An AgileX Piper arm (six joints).
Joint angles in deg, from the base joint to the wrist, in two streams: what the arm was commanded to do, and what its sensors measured. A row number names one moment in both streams.
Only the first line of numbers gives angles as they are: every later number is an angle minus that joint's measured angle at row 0.
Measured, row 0:
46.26, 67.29, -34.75, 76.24, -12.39, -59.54
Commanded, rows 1 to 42:
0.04, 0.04, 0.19, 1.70, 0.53, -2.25
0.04, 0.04, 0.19, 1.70, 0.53, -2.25
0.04, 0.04, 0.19, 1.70, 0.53, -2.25
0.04, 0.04, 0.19, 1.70, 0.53, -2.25
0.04, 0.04, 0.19, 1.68, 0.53, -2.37
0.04, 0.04, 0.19, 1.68, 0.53, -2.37
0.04, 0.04, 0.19, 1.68, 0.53, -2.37
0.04, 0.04, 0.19, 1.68, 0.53, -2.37
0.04, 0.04, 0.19, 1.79, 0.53, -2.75
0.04, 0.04, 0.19, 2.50, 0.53, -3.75
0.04, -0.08, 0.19, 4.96, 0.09, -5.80
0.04, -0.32, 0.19, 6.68, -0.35, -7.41
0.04, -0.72, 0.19, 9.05, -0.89, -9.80
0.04, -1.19, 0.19, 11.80, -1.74, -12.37
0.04, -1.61, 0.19, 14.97, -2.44, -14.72
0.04, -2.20, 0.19, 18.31, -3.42, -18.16
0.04, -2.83, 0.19, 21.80, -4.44, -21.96
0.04, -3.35, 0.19, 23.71, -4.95, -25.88
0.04, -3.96, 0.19, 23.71, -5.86, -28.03
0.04, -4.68, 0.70, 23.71, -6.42, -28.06
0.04, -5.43, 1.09, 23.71, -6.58, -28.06
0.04, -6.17, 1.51, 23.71, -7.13, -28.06
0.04, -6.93, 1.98, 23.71, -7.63, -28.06
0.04, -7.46, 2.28, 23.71, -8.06, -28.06
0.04, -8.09, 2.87, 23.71, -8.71, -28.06
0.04, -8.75, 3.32, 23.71, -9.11, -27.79
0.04, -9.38, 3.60, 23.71, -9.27, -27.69
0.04, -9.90, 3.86, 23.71, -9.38, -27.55
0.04, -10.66, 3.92, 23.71, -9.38, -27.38
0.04, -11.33, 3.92, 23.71, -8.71, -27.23
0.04, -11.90, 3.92, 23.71, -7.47, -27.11
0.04, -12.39, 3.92, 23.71, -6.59, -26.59
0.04, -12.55, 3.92, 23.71, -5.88, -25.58
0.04, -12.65, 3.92, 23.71, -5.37, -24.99
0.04, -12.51, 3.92, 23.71, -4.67, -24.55
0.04, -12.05, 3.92, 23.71, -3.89, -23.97
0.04, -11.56, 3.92, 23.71, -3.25, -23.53
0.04, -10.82, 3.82, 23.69, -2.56, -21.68
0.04, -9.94, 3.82, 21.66, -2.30, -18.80
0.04, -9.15, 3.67, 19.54, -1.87, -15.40
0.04, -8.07, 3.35, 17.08, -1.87, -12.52
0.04, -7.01, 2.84, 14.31, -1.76, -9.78
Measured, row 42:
0.00, -10.09, 3.59, 21.88, -3.14, -18.88
